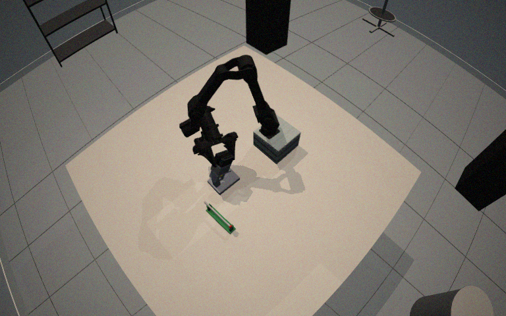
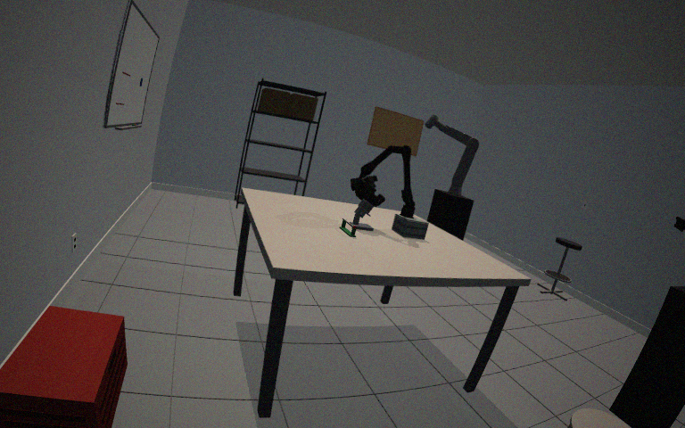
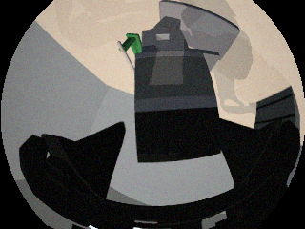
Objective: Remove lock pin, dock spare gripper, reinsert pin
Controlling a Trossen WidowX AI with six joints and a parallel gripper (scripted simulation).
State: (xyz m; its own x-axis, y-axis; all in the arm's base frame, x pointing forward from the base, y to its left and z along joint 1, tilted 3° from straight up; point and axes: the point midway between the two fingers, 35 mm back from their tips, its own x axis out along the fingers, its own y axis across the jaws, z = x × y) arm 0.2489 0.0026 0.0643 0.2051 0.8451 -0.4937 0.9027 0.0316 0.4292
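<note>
Right now the spare gripper is 10 mm ahead of my gripper tip, 20 mm to the right of it and 30 mm below it. Also, from my gripper tip: grey mount (20 mm ahead, 10 mm to the right, 100 mm below); then green bracket (130 mm ahead, 110 mm to the left, 130 mm below).
</note>
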